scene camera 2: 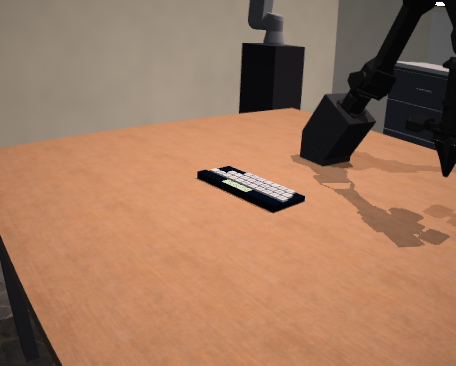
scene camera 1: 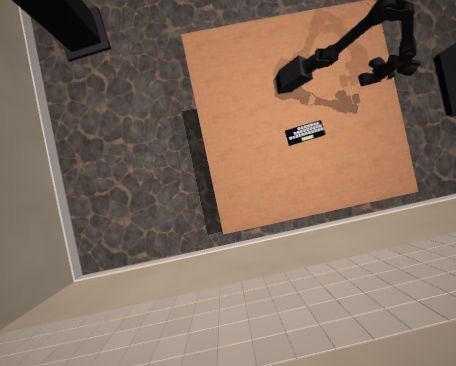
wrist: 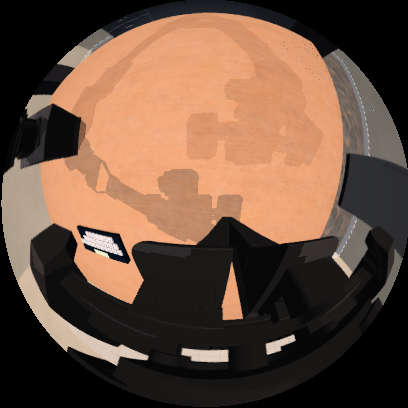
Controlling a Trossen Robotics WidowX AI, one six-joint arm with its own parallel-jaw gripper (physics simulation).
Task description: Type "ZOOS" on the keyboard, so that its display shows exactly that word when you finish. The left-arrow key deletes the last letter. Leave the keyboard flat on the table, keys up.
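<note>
The keyboard (scene camera 1: 294, 141) (scene camera 2: 280, 204) (wrist: 123, 256) lies flat on the table, keys up, a dark slab with white keys. Its pale green display (scene camera 1: 307, 138) (scene camera 2: 237, 186) (wrist: 101, 253) is too small to read. My gripper (scene camera 2: 446, 175) (wrist: 225, 221) is shut and empty, its fingers pointing down. It hangs above the table, well to the right of the keyboard in scene camera 2 and apart from it. In the wrist view the keyboard shows left of the dark fingers.
The table (scene camera 1: 250, 175) (scene camera 2: 150, 280) (wrist: 165, 100) carries my arm's black base (scene camera 1: 294, 76) (scene camera 2: 335, 130) (wrist: 62, 131) behind the keyboard. The arm's shadow falls on the table. A dark pedestal (scene camera 2: 272, 77) with a grey arm stands beyond the far edge, and a dark drawer cabinet (scene camera 2: 411, 107) stands at the right.
</note>
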